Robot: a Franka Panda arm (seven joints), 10 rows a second.
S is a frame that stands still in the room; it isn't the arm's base.
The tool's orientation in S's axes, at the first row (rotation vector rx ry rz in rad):
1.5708 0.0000 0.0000
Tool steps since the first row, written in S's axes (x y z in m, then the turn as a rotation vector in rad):
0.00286 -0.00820 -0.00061 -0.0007 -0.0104 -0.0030
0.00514 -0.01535 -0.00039 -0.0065 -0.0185 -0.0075
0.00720 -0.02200 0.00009 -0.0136 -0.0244 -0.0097
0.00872 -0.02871 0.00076 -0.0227 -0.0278 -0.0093
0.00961 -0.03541 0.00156 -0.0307 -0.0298 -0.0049
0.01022 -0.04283 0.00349 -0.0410 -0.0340 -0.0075
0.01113 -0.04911 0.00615 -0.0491 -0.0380 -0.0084
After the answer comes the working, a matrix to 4 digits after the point.
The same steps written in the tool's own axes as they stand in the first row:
0.00286 -0.00061 0.00820 -0.0007 -0.0030 0.0104
0.00514 -0.00039 0.01535 -0.0065 -0.0075 0.0185
0.00720 0.00009 0.02200 -0.0136 -0.0097 0.0244
0.00872 0.00076 0.02871 -0.0227 -0.0093 0.0278
0.00961 0.00156 0.03541 -0.0307 -0.0049 0.0298
0.01022 0.00349 0.04283 -0.0410 -0.0075 0.0340
0.01113 0.00615 0.04911 -0.0491 -0.0084 0.0380

The tool's axes in the first row as the columns of a matrix, in S's axes (rounded; the answer above uses it unrounded):
1.0000 0.0000 0.0000
0.0000 0.0000 -1.0000
0.0000 1.0000 0.0000

